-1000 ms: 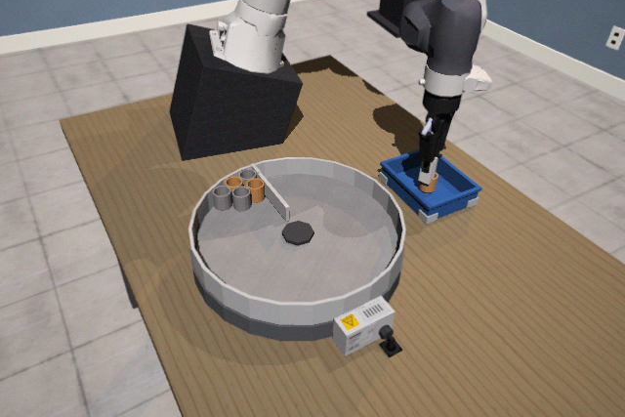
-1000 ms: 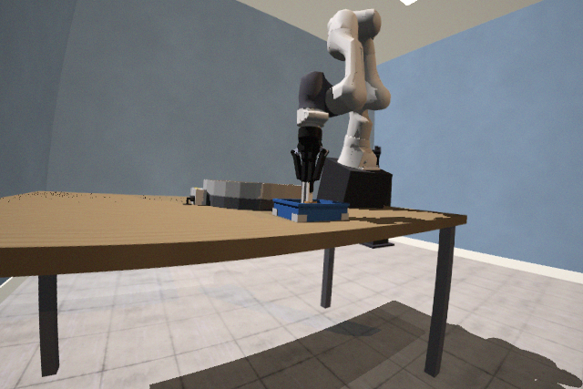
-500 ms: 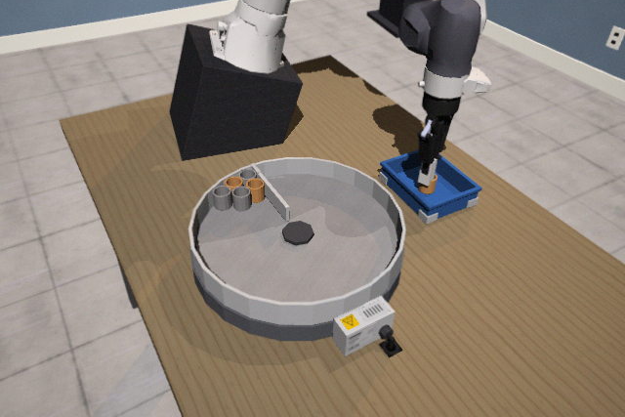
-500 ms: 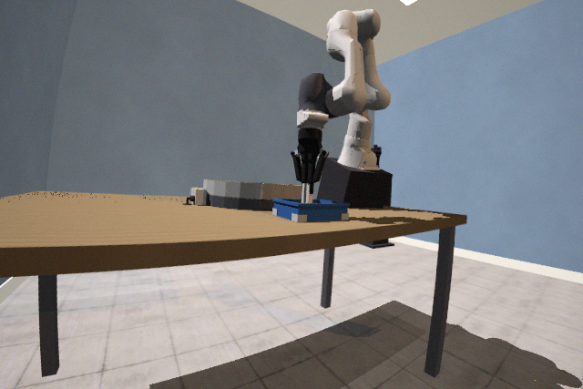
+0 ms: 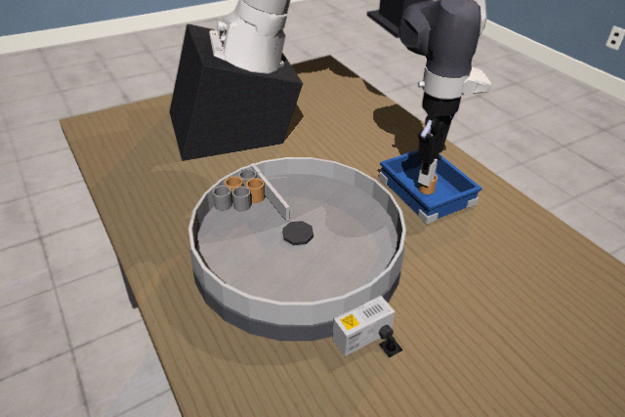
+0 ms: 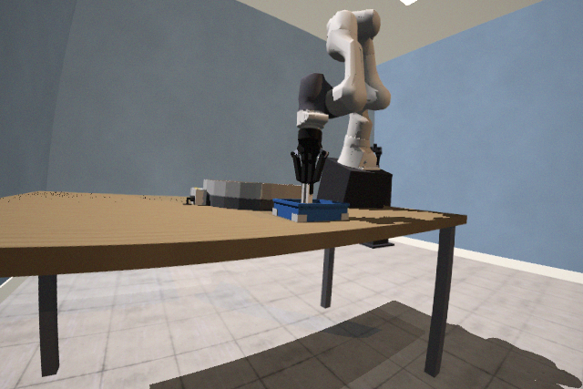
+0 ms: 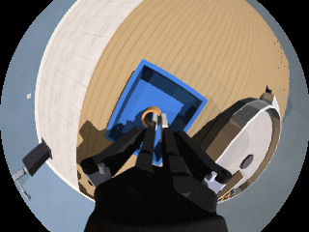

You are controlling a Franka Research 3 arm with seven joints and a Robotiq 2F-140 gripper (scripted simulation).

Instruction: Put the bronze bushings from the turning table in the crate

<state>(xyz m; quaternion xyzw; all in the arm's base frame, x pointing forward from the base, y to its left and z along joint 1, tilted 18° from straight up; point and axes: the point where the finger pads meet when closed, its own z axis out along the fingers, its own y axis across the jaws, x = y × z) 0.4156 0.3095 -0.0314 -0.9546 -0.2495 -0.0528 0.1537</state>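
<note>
Now: the blue crate 10 mm behind my hand, 10 mm to the left of it and 50 mm below it. Also, from my hand: grey turning table (60 mm ahead, 350 mm to the right, 20 mm below).
</note>
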